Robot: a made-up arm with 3 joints. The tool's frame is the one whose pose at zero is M. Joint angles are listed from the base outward.
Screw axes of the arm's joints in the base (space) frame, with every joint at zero. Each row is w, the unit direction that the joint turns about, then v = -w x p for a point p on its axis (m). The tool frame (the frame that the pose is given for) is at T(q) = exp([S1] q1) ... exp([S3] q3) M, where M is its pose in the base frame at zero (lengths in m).
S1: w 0 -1 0 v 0.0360 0.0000 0.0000
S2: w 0 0 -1 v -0.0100 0.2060 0.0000
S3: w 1 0 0 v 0.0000 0.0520 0.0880
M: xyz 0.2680 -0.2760 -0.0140 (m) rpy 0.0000 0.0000 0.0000 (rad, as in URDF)
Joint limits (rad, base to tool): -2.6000..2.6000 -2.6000..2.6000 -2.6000..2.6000
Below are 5 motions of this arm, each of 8 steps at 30 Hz.
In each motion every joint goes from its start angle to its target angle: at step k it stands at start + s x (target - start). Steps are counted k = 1, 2, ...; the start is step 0. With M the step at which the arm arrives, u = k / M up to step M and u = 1 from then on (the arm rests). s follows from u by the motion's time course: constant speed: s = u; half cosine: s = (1 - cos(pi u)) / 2; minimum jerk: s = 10 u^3 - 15 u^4 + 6 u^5.
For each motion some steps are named. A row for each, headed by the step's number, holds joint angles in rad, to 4 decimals.
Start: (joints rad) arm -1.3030 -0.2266 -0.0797
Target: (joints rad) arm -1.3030 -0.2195 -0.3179
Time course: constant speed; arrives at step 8
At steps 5, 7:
5: -1.3030 -0.2222 -0.2286
7: -1.3030 -0.2204 -0.2881

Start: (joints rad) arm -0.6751 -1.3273 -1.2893
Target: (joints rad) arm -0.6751 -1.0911 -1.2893
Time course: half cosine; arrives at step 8
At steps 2, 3, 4, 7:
2: -0.6751 -1.2927 -1.2893
3: -0.6751 -1.2544 -1.2893
4: -0.6751 -1.2092 -1.2893
7: -0.6751 -1.1001 -1.2893

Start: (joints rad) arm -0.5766 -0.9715 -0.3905
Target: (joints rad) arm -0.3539 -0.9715 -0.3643
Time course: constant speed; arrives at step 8
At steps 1, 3, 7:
1: -0.5488 -0.9715 -0.3872
3: -0.4931 -0.9715 -0.3807
7: -0.3817 -0.9715 -0.3676

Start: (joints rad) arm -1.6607 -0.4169 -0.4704
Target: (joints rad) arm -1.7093 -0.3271 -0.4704
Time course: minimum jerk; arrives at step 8
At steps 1, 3, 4, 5, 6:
1: -1.6615 -0.4155 -0.4704
3: -1.6741 -0.3922 -0.4704
4: -1.6850 -0.3720 -0.4704
5: -1.6959 -0.3518 -0.4704
6: -1.7043 -0.3364 -0.4704

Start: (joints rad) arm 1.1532 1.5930 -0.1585
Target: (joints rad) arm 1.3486 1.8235 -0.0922
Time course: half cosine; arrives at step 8
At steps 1, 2, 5, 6, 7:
1: 1.1606 1.6018 -0.1560
2: 1.1818 1.6268 -0.1488
5: 1.2883 1.7524 -0.1127
6: 1.3200 1.7897 -0.1019
7: 1.3412 1.8147 -0.0947

